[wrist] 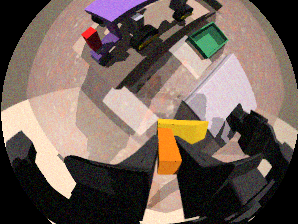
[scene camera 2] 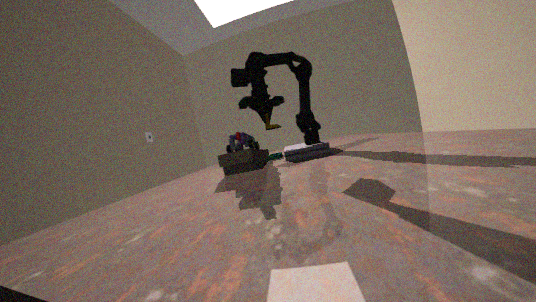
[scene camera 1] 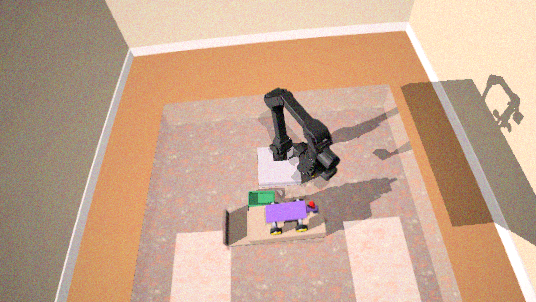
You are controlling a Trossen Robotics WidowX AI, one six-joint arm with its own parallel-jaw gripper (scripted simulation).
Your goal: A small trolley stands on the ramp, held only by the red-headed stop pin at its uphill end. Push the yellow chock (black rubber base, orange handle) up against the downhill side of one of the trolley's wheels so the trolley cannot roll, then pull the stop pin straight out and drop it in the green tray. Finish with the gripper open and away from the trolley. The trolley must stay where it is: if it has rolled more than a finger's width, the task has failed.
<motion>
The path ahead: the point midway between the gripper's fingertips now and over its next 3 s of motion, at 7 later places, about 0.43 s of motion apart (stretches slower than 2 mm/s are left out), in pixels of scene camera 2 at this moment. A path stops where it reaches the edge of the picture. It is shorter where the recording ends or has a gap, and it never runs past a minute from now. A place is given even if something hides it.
My gripper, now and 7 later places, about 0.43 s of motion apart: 267, 122; 265, 123; 264, 125; 264, 127; 264, 129; 264, 131; 264, 133; 263, 133
</motion>
